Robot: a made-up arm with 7 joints. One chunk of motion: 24 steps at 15 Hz.
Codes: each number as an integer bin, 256 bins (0 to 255) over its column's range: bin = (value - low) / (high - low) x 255, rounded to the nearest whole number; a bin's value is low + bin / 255 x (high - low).
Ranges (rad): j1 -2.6..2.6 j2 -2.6..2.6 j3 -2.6..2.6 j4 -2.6..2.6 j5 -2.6..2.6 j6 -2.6..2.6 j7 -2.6..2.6
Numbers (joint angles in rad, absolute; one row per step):
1: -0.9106 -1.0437 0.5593 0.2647 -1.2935 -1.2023 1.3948
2: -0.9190 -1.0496 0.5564 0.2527 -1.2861 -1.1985 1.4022
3: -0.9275 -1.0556 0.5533 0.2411 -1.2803 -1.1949 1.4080
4: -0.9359 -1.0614 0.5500 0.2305 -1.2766 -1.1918 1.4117
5: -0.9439 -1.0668 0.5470 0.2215 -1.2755 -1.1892 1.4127
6: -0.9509 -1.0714 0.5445 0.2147 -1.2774 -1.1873 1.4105
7: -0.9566 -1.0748 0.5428 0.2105 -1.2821 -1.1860 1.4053
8: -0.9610 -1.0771 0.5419 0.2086 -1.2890 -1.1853 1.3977
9: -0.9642 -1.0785 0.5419 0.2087 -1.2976 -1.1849 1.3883
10: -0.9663 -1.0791 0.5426 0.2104 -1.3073 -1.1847 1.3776
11: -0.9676 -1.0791 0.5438 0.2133 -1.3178 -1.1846 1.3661
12: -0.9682 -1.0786 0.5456 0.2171 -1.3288 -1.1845 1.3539
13: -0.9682 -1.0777 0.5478 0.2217 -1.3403 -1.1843 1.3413
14: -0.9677 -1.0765 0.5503 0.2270 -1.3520 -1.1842 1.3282
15: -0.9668 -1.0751 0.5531 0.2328 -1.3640 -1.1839 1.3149
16: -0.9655 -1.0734 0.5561 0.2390 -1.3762 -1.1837 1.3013
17: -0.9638 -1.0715 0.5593 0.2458 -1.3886 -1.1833 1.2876
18: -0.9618 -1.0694 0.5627 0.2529 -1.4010 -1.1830 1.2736
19: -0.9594 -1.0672 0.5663 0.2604 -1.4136 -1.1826 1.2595
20: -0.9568 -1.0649 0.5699 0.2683 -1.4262 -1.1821 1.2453
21: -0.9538 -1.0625 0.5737 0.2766 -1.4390 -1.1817 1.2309
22: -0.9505 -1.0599 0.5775 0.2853 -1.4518 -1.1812 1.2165
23: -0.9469 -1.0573 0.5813 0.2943 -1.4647 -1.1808 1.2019
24: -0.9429 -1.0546 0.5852 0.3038 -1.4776 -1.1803 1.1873
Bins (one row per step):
1: 83 76 155 140 64 69 196
2: 82 76 155 140 64 69 196
3: 82 76 155 139 65 69 197
4: 82 75 154 139 65 69 197
5: 81 75 154 138 65 69 197
6: 81 75 154 138 65 69 197
7: 81 75 154 138 65 69 196
8: 80 75 154 138 64 69 196
9: 80 75 154 138 64 69 196
10: 80 75 154 138 63 69 195
11: 80 75 154 138 63 69 194
12: 80 75 154 138 62 69 194
13: 80 75 154 138 62 69 193
14: 80 75 154 139 61 69 193
15: 80 75 155 139 61 69 192
16: 80 75 155 139 60 69 191
17: 80 75 155 140 59 69 191
18: 80 75 155 140 59 69 190
19: 80 75 155 140 58 70 189
20: 81 75 155 141 58 70 189
21: 81 75 156 141 57 70 188
22: 81 76 156 141 56 70 187
23: 81 76 156 142 56 70 186
24: 81 76 156 142 55 70 186

